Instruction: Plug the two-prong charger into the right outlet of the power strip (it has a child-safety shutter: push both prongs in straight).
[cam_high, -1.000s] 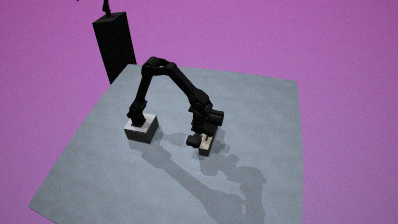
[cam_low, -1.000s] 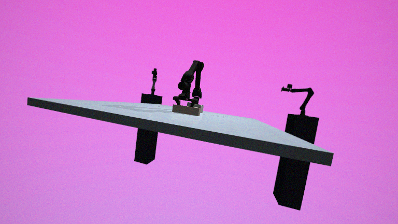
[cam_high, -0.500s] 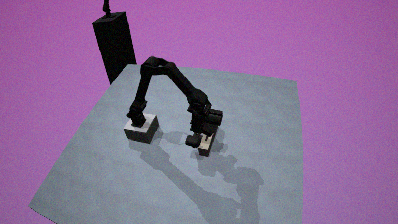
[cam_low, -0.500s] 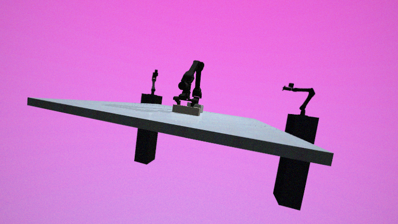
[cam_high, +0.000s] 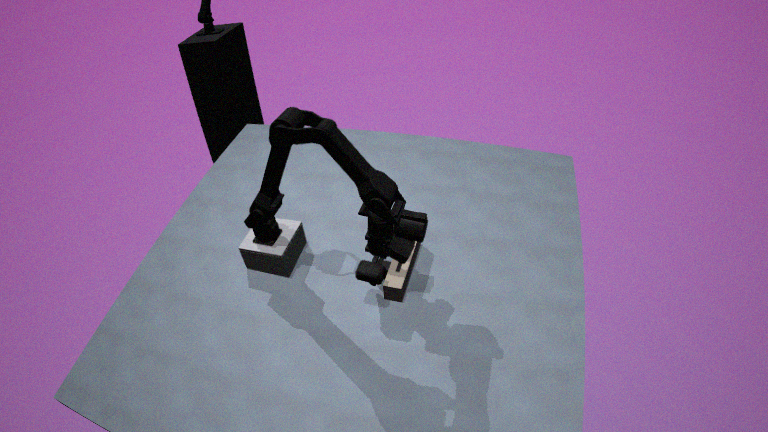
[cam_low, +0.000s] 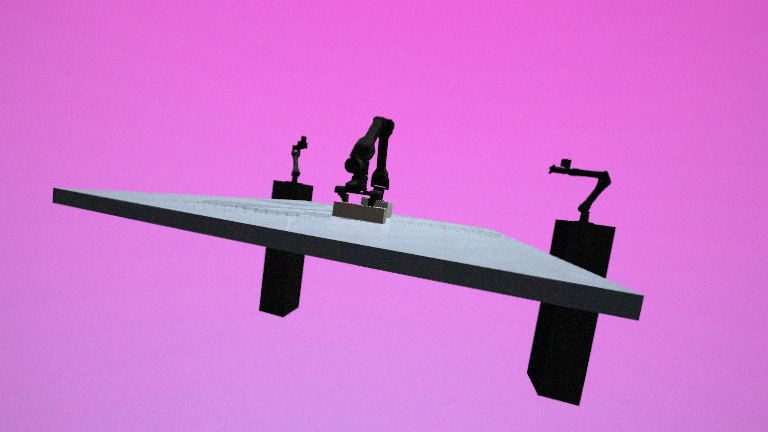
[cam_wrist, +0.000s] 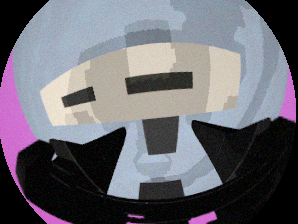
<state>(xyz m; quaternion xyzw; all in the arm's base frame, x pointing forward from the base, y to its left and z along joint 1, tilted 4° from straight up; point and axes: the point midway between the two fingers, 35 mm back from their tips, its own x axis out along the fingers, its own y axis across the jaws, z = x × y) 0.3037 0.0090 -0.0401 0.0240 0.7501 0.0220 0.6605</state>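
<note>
The charger lies 20 mm ahead of my gripper tip and 10 mm above it.
</note>
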